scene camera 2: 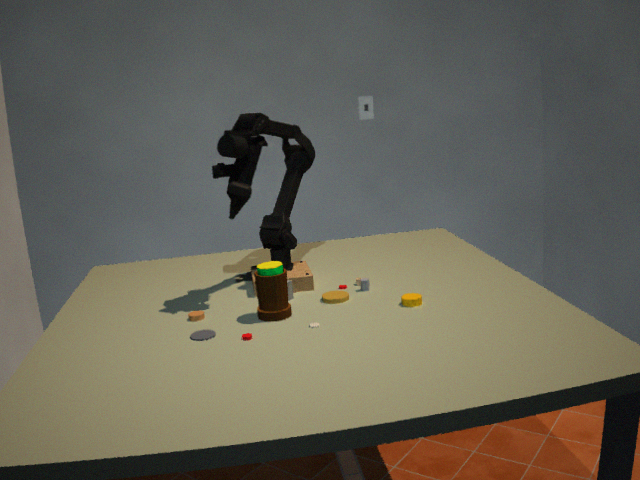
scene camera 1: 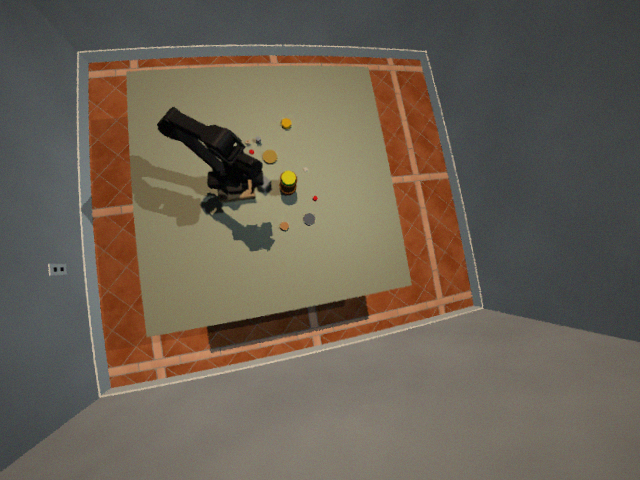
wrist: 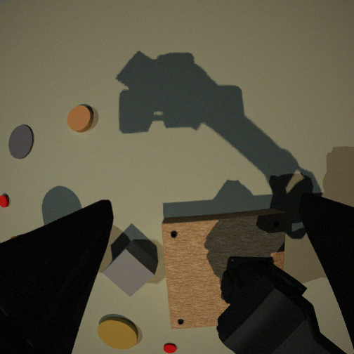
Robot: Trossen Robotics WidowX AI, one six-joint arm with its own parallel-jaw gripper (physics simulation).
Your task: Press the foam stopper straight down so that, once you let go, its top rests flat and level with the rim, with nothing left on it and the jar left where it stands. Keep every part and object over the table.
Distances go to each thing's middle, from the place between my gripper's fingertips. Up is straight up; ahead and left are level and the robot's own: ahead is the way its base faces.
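Labels:
With the brown jar [scene camera 2: 271, 278] as my reference, my hand is 19 cm short of it, 11 cm to the right of it and 16 cm above it.

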